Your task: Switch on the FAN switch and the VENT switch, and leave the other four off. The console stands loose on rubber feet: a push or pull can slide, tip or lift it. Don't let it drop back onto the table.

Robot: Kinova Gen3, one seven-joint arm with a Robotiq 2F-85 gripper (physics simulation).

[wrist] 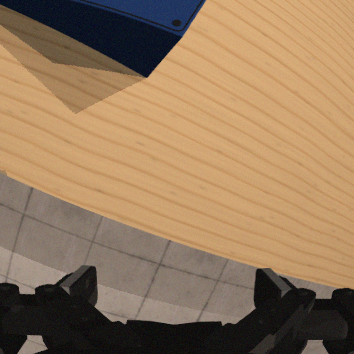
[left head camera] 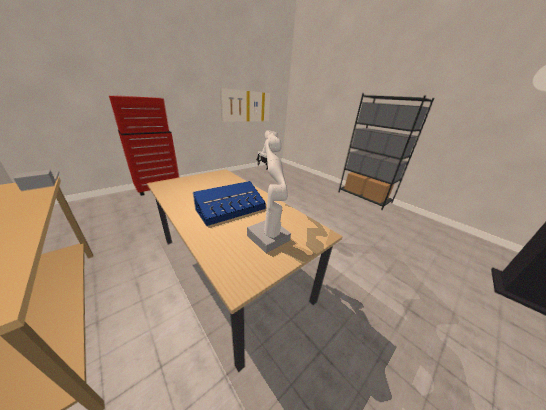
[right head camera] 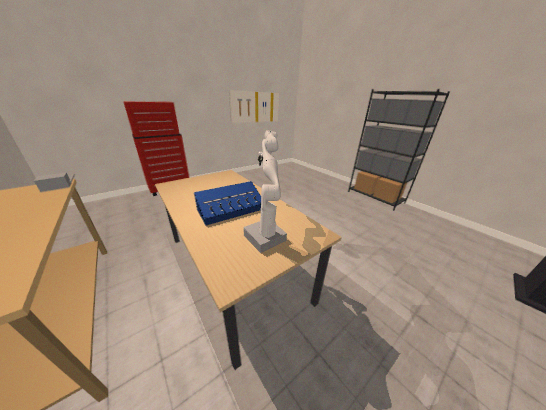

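The blue console rests on the wooden table, with a row of several small toggle switches along its sloped front. Their labels and on or off positions are too small to read. In the wrist view a corner of the console shows at the top left, with its shadow on the table beside it. My gripper is open and empty. It is high above the table, near the far right end of the console and apart from it.
The wooden table carries the arm's grey base close to the console's near right end. The table's edge runs below the gripper in the wrist view. A red tool cabinet, a shelf rack and another wooden table stand apart from it.
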